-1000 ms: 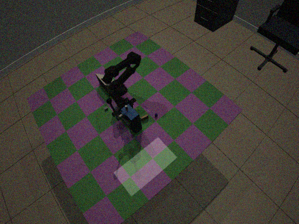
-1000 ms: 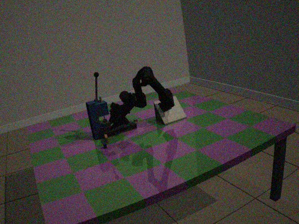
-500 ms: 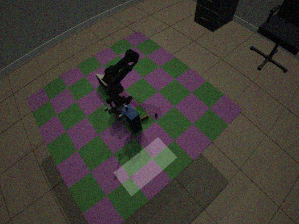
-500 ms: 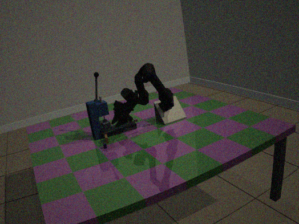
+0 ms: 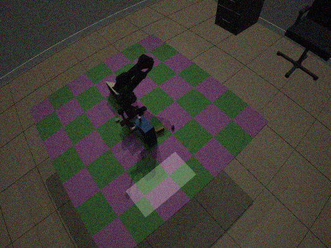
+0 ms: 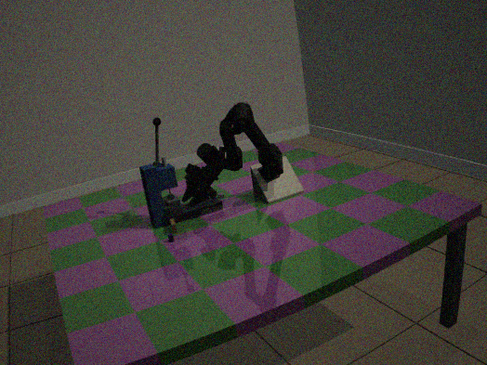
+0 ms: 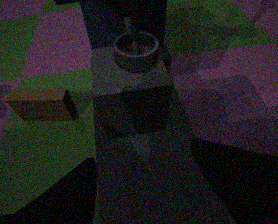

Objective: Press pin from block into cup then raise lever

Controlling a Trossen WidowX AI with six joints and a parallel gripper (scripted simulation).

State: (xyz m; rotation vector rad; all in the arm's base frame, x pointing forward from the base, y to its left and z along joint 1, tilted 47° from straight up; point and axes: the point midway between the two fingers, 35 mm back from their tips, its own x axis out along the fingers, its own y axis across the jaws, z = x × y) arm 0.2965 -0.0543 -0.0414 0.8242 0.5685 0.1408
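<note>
Now: gripper tip 30 mm short of the thin lever, 70 mm to the left of it and 220 mm below it. The rest, counted from my gripper tip: small purple piece: 130 mm ahead, 150 mm to the left, 30 mm below; then small tan piece: 90 mm ahead, 80 mm to the left, 30 mm below.
</note>
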